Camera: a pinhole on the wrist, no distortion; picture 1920 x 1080 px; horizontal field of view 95.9 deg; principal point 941.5 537.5 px. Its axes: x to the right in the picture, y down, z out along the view. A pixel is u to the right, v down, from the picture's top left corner.
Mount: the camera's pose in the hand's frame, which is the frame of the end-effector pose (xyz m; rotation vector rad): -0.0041 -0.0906 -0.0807 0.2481 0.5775 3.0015
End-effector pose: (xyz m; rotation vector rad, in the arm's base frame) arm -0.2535 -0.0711 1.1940 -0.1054 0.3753 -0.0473
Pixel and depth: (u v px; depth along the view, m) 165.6 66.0 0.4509
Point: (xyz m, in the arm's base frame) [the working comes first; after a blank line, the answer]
In the camera's frame: -0.4040 -0.2455 0.4509

0.2682 0.1709 1.1589
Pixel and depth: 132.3 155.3 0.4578
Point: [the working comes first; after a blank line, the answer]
In the camera's frame: -0.4278 -0.2021 0.4578

0.2953 0.1312 1.1728
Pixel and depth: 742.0 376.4 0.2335
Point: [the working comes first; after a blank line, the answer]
In the camera's frame: -0.0538 -0.0434 0.2335

-0.1280 -0.0384 1.2588
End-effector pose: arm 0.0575 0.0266 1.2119 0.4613 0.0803 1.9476
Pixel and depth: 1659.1 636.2 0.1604
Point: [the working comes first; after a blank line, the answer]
In the camera's frame: 0.1329 0.0183 0.1604

0.1583 -0.0695 1.2571
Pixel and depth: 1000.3 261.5 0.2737
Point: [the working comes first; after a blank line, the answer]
In the camera's frame: 0.0186 -0.0872 0.2737

0.0180 -0.0074 1.3733
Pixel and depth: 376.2 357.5 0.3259
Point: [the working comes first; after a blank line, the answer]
In the camera's frame: -0.2128 -0.0677 0.3259

-0.0352 0.2102 1.4536
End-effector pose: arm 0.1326 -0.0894 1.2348 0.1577 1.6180 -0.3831
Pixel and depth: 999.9 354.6 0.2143
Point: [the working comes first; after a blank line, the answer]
In the camera's frame: 0.0145 -0.0453 0.2143

0.2355 -0.0977 1.2058
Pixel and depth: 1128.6 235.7 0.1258
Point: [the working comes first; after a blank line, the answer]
In the camera's frame: 0.0272 -0.0438 0.1258

0.1535 -0.0974 1.2413
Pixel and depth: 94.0 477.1 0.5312
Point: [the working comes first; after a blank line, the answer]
In the camera's frame: -0.5199 -0.0371 0.5312

0.4041 -0.1968 0.6160
